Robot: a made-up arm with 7 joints.
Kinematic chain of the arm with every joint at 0, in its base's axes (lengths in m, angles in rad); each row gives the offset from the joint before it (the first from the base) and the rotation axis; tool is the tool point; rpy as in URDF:
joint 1: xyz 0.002 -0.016 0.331 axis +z
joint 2: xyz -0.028 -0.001 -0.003 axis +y
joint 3: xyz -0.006 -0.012 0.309 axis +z
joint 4: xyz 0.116 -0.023 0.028 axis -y
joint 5: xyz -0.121 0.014 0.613 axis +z
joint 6: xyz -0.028 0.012 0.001 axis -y
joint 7: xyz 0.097 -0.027 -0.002 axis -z
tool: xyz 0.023 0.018 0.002 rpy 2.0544 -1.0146 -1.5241
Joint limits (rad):
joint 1: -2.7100..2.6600
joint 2: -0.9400..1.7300
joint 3: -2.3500..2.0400
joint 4: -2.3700..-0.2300
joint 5: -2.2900..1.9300
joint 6: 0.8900..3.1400
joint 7: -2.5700..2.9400
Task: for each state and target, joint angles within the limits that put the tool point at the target. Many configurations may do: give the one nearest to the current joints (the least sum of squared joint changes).
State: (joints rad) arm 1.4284 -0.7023 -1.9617 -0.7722 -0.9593 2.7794 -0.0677
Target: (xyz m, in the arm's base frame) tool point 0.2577 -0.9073 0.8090
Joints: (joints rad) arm 1.2854 -0.8607 -2.0545 -0.8854 -1.0224 2.9809 -0.0972
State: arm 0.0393 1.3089 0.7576 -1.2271 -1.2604 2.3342 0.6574
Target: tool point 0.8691 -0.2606 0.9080
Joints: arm -0.5846 0.7939 0.7241 -0.5676 -1.1159 2.1790 0.6997
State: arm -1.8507 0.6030 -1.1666 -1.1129 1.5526 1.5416 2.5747
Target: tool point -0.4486 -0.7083 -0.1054
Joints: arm -1.5687 1.2073 -0.5473 -1.4217 1.5932 1.4783 2.5601
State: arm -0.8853 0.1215 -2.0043 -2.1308 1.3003 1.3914 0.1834
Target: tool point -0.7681 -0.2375 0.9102
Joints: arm -0.8602 0.3089 -2.1195 -1.5695 1.2893 1.4492 0.1715
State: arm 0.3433 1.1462 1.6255 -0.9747 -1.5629 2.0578 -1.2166
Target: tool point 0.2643 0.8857 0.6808
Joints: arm 0.5556 1.1965 1.5705 -0.9983 -1.5510 2.0076 -1.1834
